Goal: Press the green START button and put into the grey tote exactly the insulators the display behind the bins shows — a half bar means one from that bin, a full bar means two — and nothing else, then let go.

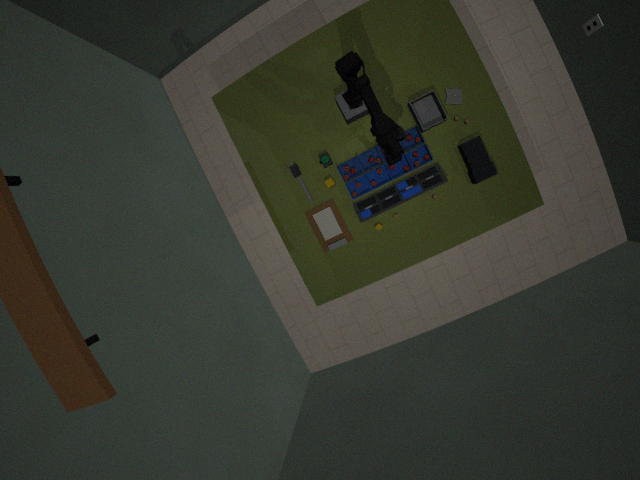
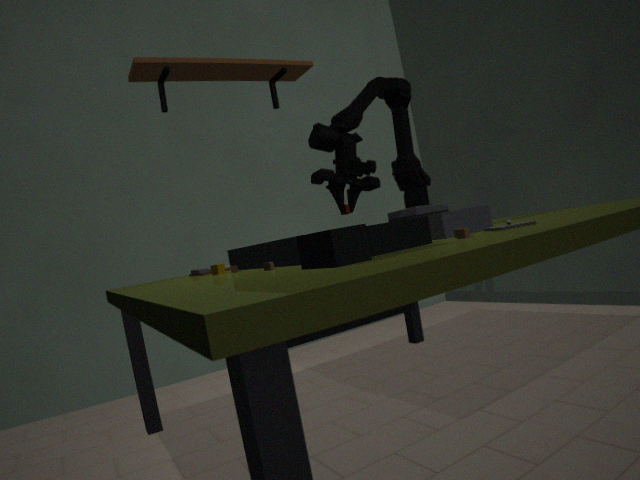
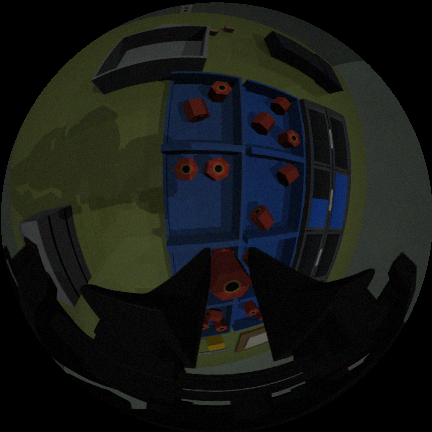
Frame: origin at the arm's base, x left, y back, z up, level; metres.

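Where they show: gripper, between the fingertips: point(image 2: 346, 212) point(image 3: 229, 253); arm's base, origin of its link: point(image 1: 354, 101) point(image 2: 418, 207) point(image 3: 35, 259).
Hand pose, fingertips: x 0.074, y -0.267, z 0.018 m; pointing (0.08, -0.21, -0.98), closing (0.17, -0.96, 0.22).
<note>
Things, the pixels of their top centre, and the offset from my fingertips. "pt": a spot on its surface instead.
- red hexagonal insulator, centre of its top: point(image 3: 232, 286) point(image 2: 344, 205) dx -0.012, dy +0.001, dz +0.020 m
- grey tote, centre of its top: point(image 3: 153, 39) point(image 2: 445, 212) point(image 1: 428, 110) dx +0.246, dy +0.129, dz -0.048 m
- green START button, centre of its top: point(image 1: 324, 159) dx -0.291, dy +0.057, dz -0.061 m
- black box, centre of its top: point(image 2: 363, 224) point(image 3: 312, 56) point(image 1: 479, 159) dx +0.411, dy -0.157, dz -0.046 m
- brown clipboard, a spot on its surface: point(image 1: 312, 218) pt dx -0.445, dy -0.206, dz -0.096 m
- yellow cube, centre of its top: point(image 3: 216, 346) point(image 1: 329, 182) dx -0.302, dy -0.061, dz -0.063 m
- long-handled tool, a spot on its surface: point(image 1: 294, 169) pt dx -0.457, dy +0.061, dz -0.083 m
- light grey plate, centre of its top: point(image 1: 454, 95) dx +0.398, dy +0.169, dz -0.086 m
My gripper point(image 1: 393, 157) point(image 2: 345, 210) point(image 3: 229, 253) is shut on a red hexagonal insulator point(image 2: 345, 209) point(image 3: 229, 280) and holds it above the blue bins point(image 1: 366, 184) point(image 3: 197, 207). More red insulators stand and lie in the bins. The grey tote point(image 1: 434, 125) point(image 3: 155, 65) is beyond one end of the bins, apart from the gripper; no insulator shows inside. The display point(image 1: 389, 197) point(image 3: 340, 137) shows a half bar in its end panel near the clipboard, and a half bar beside a full bar in another panel. The green START button point(image 1: 324, 159) is beyond the bins' other end.
A black box point(image 1: 477, 160) point(image 2: 330, 248) point(image 3: 305, 60) stands past the display's tote end. A brown clipboard point(image 1: 312, 218), a yellow cube point(image 1: 329, 182) and a long-handled tool point(image 1: 294, 169) lie near the button end. A light grey plate point(image 1: 453, 96) is beside the tote.
</note>
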